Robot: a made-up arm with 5 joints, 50 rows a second.
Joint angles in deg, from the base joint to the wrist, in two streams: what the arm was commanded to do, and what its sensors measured. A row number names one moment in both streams.
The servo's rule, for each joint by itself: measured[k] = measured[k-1] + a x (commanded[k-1-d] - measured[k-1]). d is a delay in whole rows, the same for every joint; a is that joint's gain. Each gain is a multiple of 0.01, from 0.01 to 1. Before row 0 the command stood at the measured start. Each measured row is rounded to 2 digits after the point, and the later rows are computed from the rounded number. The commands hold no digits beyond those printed.
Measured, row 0: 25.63, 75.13, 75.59, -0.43, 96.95
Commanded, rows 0 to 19: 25.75, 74.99, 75.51, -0.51, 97.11; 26.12, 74.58, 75.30, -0.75, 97.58; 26.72, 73.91, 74.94, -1.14, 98.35; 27.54, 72.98, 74.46, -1.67, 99.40; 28.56, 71.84, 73.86, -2.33, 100.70; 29.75, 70.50, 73.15, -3.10, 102.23; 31.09, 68.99, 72.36, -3.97, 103.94; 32.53, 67.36, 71.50, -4.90, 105.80; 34.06, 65.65, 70.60, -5.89, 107.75; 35.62, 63.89, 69.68, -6.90, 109.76; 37.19, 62.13, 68.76, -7.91, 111.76; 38.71, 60.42, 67.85, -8.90, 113.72; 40.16, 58.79, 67.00, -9.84, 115.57; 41.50, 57.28, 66.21, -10.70, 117.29; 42.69, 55.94, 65.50, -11.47, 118.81; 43.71, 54.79, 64.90, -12.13, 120.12; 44.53, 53.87, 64.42, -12.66, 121.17; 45.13, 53.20, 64.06, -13.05, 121.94; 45.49, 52.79, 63.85, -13.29, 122.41; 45.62, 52.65, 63.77, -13.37, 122.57
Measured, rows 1 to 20: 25.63, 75.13, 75.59, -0.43, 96.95; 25.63, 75.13, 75.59, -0.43, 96.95; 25.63, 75.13, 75.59, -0.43, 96.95; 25.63, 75.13, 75.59, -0.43, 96.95; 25.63, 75.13, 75.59, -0.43, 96.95; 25.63, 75.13, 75.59, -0.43, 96.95; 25.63, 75.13, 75.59, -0.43, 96.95; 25.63, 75.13, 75.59, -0.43, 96.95; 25.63, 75.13, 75.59, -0.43, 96.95; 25.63, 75.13, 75.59, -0.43, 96.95; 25.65, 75.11, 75.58, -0.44, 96.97; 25.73, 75.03, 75.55, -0.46, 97.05; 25.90, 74.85, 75.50, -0.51, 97.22; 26.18, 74.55, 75.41, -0.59, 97.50; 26.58, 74.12, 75.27, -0.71, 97.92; 27.12, 73.54, 75.08, -0.88, 98.48; 27.79, 72.81, 74.84, -1.10, 99.19; 28.60, 71.94, 74.54, -1.37, 100.05; 29.53, 70.93, 74.19, -1.69, 101.05; 30.57, 69.80, 73.78, -2.05, 102.18
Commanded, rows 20 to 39: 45.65, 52.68, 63.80, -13.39, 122.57; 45.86, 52.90, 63.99, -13.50, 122.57; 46.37, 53.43, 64.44, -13.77, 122.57; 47.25, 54.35, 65.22, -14.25, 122.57; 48.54, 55.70, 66.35, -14.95, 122.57; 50.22, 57.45, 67.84, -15.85, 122.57; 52.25, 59.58, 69.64, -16.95, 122.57; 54.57, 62.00, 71.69, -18.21, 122.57; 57.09, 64.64, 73.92, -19.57, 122.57; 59.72, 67.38, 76.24, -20.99, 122.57; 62.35, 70.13, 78.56, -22.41, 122.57; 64.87, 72.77, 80.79, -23.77, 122.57; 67.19, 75.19, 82.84, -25.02, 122.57; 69.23, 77.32, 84.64, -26.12, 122.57; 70.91, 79.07, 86.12, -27.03, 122.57; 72.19, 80.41, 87.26, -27.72, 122.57; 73.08, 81.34, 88.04, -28.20, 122.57; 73.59, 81.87, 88.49, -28.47, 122.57; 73.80, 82.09, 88.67, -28.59, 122.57; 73.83, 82.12, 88.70, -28.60, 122.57
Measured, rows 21 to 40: 31.70, 68.57, 73.33, -2.46, 103.43; 32.89, 67.27, 72.84, -2.91, 104.77; 34.13, 65.91, 72.31, -3.40, 106.17; 35.38, 64.53, 71.76, -3.91, 107.62; 36.62, 63.16, 71.20, -4.44, 109.07; 37.83, 61.82, 70.63, -4.98, 110.51; 38.97, 60.55, 70.07, -5.52, 111.90; 40.02, 59.37, 69.53, -6.05, 113.21; 40.95, 58.32, 69.02, -6.56, 114.41; 41.74, 57.41, 68.55, -7.04, 115.47; 42.40, 56.65, 68.12, -7.48, 116.39; 42.99, 56.05, 67.75, -7.90, 117.19; 43.56, 55.63, 67.45, -8.31, 117.89; 44.19, 55.43, 67.25, -8.73, 118.50; 44.93, 55.47, 67.17, -9.17, 119.03; 45.83, 55.79, 67.23, -9.64, 119.49; 46.92, 56.40, 67.45, -10.15, 119.89; 48.22, 57.30, 67.83, -10.71, 120.24; 49.73, 58.47, 68.38, -11.33, 120.54; 51.43, 59.90, 69.09, -12.01, 120.80
